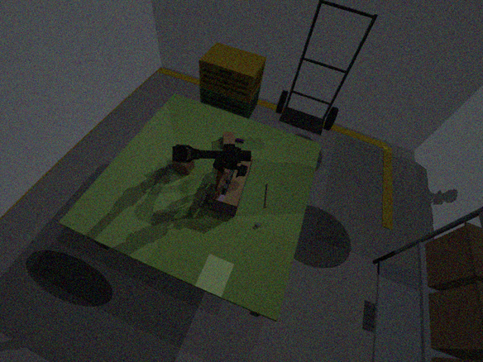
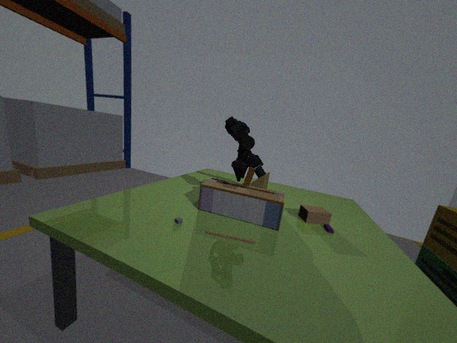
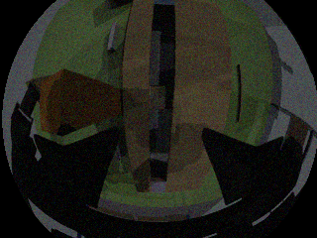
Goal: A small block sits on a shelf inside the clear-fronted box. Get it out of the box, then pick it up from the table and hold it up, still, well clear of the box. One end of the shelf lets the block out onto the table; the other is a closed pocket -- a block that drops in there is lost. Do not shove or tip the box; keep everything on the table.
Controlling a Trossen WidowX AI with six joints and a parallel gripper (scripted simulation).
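Now: gripper tip 2 cm to the right of the brownish block and 8 cm above it. Also, from my gripper tip: grey piece (24 cm ahead, 19 cm to the right, 16 cm below); then orange bar (6 cm behind, 3 cm to the left, 5 cm below); then thin rod (25 cm ahead, 3 cm to the left, 16 cm below).
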